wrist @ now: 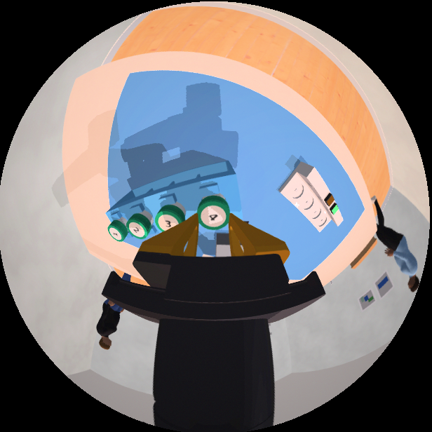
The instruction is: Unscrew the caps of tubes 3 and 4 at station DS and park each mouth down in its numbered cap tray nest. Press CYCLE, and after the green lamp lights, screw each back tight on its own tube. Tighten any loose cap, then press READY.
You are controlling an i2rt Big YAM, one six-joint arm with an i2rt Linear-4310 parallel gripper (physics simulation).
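My gripper [213, 217] is shut on the green-rimmed cap 4 [213, 213], with a fingertip against each side. Cap 4 is upright over the near right end of the blue rack [182, 184]; its tube below is mostly hidden, and I cannot tell how far the cap is threaded on. Cap 3 [169, 219] sits on its tube just left of the left finger. Cap 2 [139, 226] and cap 1 [117, 231] sit farther left in the same row. A white block with a row of round nests [304, 196], which looks like the cap tray, lies to the right.
A small panel with a dark orange window and a lit green patch [335, 210] adjoins the white block's right side. The blue mat [265, 150] lies on a pale table [85, 165]. Part of a grey and white object [223, 240] shows between the fingers.
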